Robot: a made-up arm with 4 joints.
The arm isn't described. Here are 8 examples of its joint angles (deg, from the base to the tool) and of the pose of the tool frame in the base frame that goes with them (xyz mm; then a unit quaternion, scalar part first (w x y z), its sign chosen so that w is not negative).
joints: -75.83 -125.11 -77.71 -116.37
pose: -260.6 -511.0 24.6 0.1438 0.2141 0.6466 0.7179
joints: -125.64 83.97 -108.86 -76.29
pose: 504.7 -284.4 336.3 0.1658 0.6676 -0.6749 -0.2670
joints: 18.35 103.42 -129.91 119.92
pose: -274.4 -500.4 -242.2 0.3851 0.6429 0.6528 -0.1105
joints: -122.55 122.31 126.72 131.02
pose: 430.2 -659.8 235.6 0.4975 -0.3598 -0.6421 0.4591
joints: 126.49 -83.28 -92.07 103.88
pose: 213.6 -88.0 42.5 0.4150 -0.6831 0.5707 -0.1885
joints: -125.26 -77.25 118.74 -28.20
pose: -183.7 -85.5 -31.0 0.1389 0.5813 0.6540 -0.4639
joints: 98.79 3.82 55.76 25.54
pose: -303.2 38.7 153.4 0.6997 0.3995 0.5395 0.2443
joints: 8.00 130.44 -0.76 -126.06
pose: -107.3 -513.1 -268.5 0.1691 -0.4648 0.3835 -0.7799
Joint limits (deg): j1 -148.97..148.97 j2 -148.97..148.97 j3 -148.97..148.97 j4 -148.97..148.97
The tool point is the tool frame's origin. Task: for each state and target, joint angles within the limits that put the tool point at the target. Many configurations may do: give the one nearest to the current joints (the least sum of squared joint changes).
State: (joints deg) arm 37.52 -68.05 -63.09 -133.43
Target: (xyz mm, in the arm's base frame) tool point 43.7 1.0 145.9
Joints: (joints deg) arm 62.54 -30.54 -33.42 -148.97
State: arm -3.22 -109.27 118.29 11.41
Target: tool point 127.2 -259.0 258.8
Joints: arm 36.76 -105.91 90.63 -38.17
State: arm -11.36 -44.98 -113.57 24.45
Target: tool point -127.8 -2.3 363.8
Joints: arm -8.89 -78.05 -114.48 16.53
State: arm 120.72 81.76 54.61 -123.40
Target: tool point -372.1 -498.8 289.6
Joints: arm 120.41 120.70 66.74 -146.30
